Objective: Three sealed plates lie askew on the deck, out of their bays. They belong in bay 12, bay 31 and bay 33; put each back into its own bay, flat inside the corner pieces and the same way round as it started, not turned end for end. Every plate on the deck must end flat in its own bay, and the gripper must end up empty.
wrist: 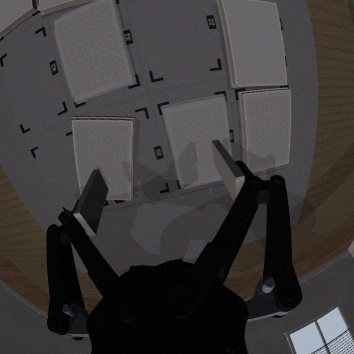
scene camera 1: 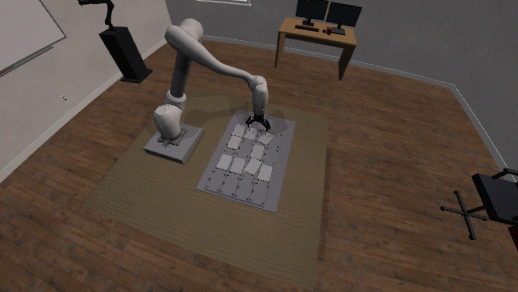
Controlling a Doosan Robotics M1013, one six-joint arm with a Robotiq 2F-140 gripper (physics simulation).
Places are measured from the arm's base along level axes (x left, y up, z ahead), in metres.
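Pixels of known places: gripper, between the fingertips: [wrist: 155,165] [scene camera 1: 257,132]; arm's base, origin of its link: [scene camera 1: 172,135].
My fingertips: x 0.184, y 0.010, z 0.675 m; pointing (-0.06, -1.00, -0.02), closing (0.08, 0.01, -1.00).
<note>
For each thing: its top centre in the pictures, then the offset to it from my fingertips. "pt": a spot on its surface instead. Level surfaces: height alone.
- askew plate, centre of its top: [wrist: 101,163] [scene camera 1: 266,137] dx -0.008, dy -0.045, dz +0.077 m
- second displaced plate, centre of its top: [wrist: 258,40] [scene camera 1: 234,141] dx -0.109, dy -0.044, dz -0.171 m
- far-row corner plate, centre of its top: [wrist: 269,132] [scene camera 1: 238,130] dx +0.024, dy -0.048, dz -0.168 m
- turned plate, centre of its top: [scene camera 1: 252,166] dx -0.296, dy -0.046, dz +0.026 m
- grey deck, height of its surface: dy -0.062 m
- second row, a spot on its surface: [wrist: 95,52] [scene camera 1: 257,150] pt dx -0.146, dy -0.048, dz +0.027 m
- third row, a spot on its surface: [scene camera 1: 224,161] pt dx -0.302, dy -0.048, dz -0.193 m
- mat, height of its surface: dy -0.072 m
My gripper [scene camera 1: 258,126] [wrist: 155,165] is open and empty above the deck's far row. Its left finger in the wrist view overlaps an askew plate [scene camera 1: 266,138] [wrist: 104,145], turned against its corner marks. Its right finger overlaps a plate [scene camera 1: 251,134] [wrist: 195,130] lying within its corner marks. A second displaced plate [scene camera 1: 234,142] [wrist: 256,45] lies close against the far-row corner plate [scene camera 1: 238,131] [wrist: 266,127]. Another turned plate [scene camera 1: 253,166] lies in the third row; part of it shows at the wrist view's top. Bay numbers are too small to read surely.
Other plates lie on the grey deck [scene camera 1: 282,195], including one in the second row [scene camera 1: 258,151] [wrist: 95,52] and others in the third row [scene camera 1: 224,161] [scene camera 1: 237,165] [scene camera 1: 265,173]. The arm's base plinth [scene camera 1: 167,152] stands left of the deck on the mat [scene camera 1: 300,220].
</note>
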